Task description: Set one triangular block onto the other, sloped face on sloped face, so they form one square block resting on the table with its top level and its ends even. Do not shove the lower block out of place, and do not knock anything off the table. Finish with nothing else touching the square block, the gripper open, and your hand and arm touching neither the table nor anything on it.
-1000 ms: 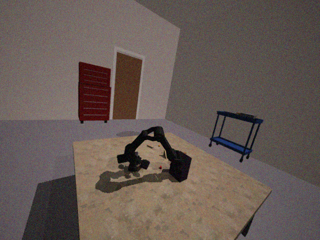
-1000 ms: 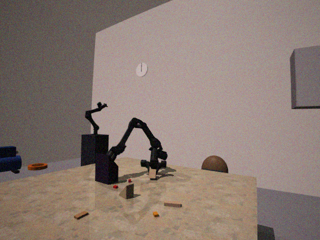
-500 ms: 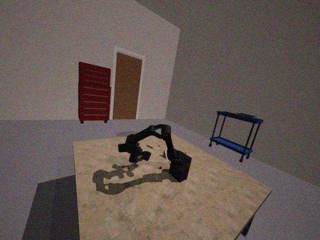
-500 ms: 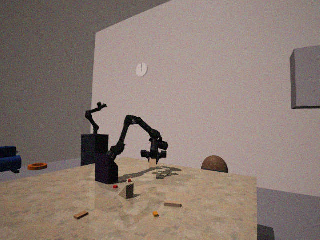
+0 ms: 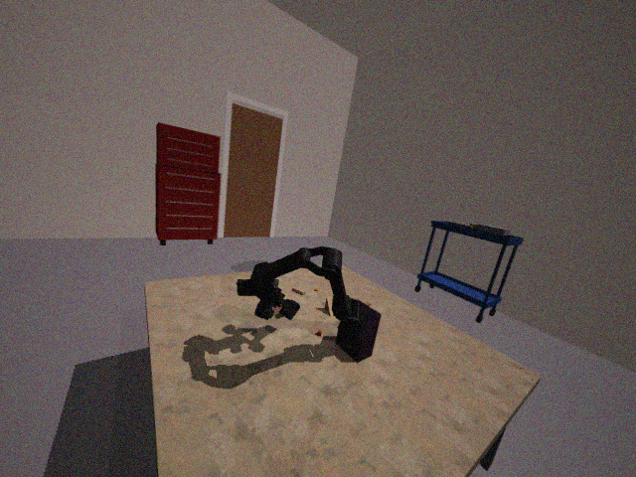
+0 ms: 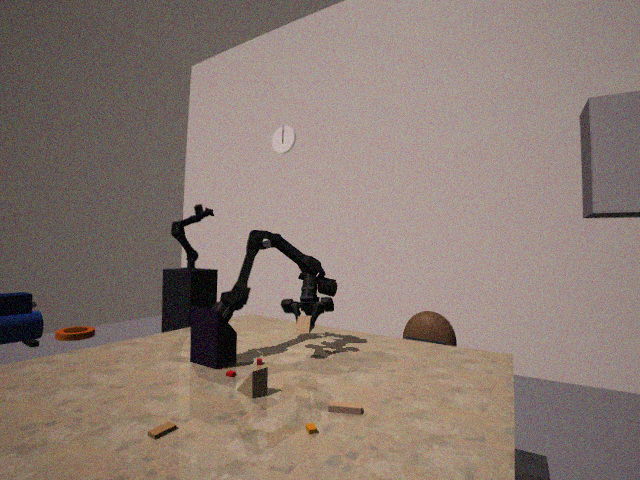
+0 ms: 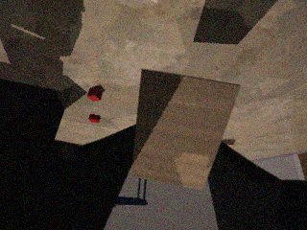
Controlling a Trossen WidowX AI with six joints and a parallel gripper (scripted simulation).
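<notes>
Right now the small red piece is 120 mm behind my gripper tip, 250 mm to the right of it and 100 mm below it. Also, from my gripper tip: small orange piece (210 mm ahead, 420 mm to the right, 100 mm below); brown bar (50 mm behind, 560 mm to the right, 100 mm below); tan bar (250 mm ahead, 310 mm to the right, 100 mm below).
</notes>
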